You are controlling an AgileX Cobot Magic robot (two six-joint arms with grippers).
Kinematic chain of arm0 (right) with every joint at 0, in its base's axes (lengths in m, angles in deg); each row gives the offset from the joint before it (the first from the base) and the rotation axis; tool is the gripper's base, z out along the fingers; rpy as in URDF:
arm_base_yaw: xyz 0 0 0.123 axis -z
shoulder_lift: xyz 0 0 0 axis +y
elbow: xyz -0.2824 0 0.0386 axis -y
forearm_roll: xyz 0.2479 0 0.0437 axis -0.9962 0 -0.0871
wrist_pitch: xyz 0 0 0 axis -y
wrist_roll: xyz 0.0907 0 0.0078 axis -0.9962 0 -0.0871
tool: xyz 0 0 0 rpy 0 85 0
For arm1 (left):
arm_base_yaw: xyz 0 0 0.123 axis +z
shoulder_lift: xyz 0 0 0 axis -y
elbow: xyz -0.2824 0 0.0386 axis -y
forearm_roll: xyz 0.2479 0 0.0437 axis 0.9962 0 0.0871
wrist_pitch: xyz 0 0 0 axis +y
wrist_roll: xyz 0.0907 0 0.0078 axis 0.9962 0 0.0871
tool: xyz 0 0 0 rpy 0 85 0
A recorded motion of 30 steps. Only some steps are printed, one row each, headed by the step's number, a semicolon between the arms.
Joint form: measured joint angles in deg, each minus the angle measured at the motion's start. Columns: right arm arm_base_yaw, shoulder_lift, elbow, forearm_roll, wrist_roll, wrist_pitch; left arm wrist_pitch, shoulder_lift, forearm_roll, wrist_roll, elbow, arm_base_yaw.
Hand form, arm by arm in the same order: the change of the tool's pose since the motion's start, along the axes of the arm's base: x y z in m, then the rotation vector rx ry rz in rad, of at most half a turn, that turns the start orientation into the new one. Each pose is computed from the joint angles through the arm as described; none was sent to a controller.
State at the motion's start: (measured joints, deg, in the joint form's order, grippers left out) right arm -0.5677 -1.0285 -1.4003 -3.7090 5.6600 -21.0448; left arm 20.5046 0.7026 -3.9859 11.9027 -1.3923 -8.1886
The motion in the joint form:
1: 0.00 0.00 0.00 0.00 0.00 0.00; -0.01 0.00 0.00 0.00 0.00 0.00
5: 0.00 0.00 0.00 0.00 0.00 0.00; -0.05 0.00 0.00 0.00 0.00 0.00
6: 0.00 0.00 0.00 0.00 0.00 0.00; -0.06 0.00 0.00 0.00 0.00 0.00
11: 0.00 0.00 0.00 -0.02 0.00 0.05; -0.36 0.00 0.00 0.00 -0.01 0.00
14: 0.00 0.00 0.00 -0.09 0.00 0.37; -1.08 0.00 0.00 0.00 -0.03 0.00
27: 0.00 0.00 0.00 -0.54 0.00 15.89; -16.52 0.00 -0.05 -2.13 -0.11 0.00
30: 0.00 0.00 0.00 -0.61 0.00 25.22; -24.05 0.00 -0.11 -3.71 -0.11 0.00
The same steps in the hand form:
1: 0.0000 0.0000 0.0000 0.0000 0.0000 0.0000; 0.0000 0.0000 0.0000 0.0000 -0.0002 0.0000
5: 0.0000 0.0000 0.0000 0.0000 0.0000 0.0000; 0.0000 0.0000 0.0001 -0.0001 -0.0009 0.0001
6: 0.0000 0.0000 0.0000 0.0000 0.0000 0.0000; 0.0000 0.0000 0.0001 -0.0002 -0.0010 0.0001
11: 0.0000 0.0000 0.0001 0.0004 -0.0009 0.0000; 0.0002 0.0000 0.0005 -0.0009 -0.0060 0.0004
14: 0.0002 0.0000 0.0006 0.0017 -0.0064 -0.0003; 0.0005 0.0000 0.0015 -0.0027 -0.0181 0.0013
27: 0.0038 -0.0015 0.0248 0.0136 -0.2765 -0.0184; 0.0039 0.0012 0.0252 -0.0795 -0.2766 0.0252
30: 0.0027 -0.0026 0.0396 0.0173 -0.4389 -0.0299; 0.0033 0.0022 0.0371 -0.1277 -0.4019 0.0341

